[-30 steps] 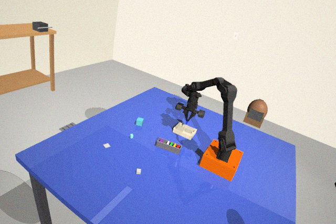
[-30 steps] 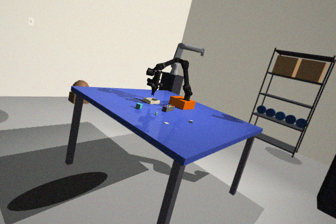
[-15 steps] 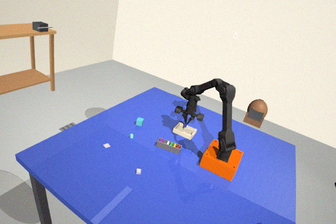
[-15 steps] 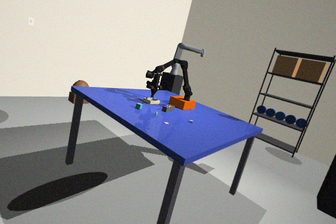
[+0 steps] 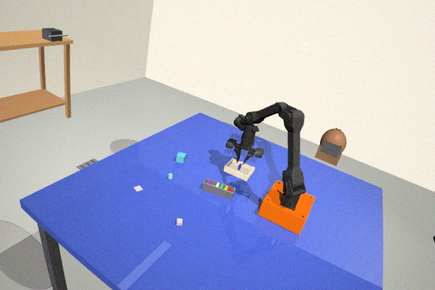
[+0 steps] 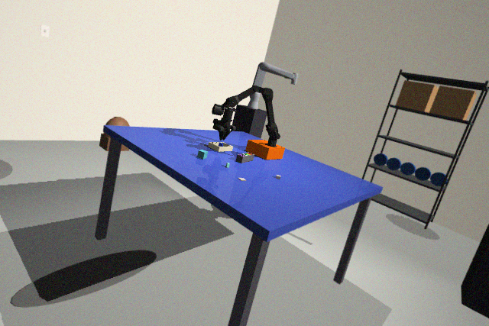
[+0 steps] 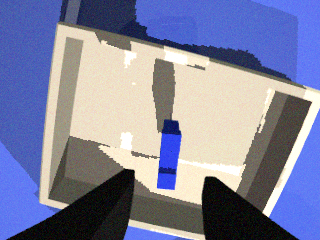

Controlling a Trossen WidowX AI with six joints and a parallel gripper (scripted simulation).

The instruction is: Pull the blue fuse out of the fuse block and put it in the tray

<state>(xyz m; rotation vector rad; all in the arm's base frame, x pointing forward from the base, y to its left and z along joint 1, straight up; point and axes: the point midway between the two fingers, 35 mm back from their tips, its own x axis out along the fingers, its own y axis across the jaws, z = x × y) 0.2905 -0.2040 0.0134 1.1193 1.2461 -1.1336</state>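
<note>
The blue fuse is 3 cm below my gripper tip. From my gripper tip the other things lie so: yellow fuse 22 cm to the left, 3 cm below, 1 cm behind; then cream tray 5 cm below; then green fuse 22 cm to the left, 3 cm below, 1 cm ahead.
</note>
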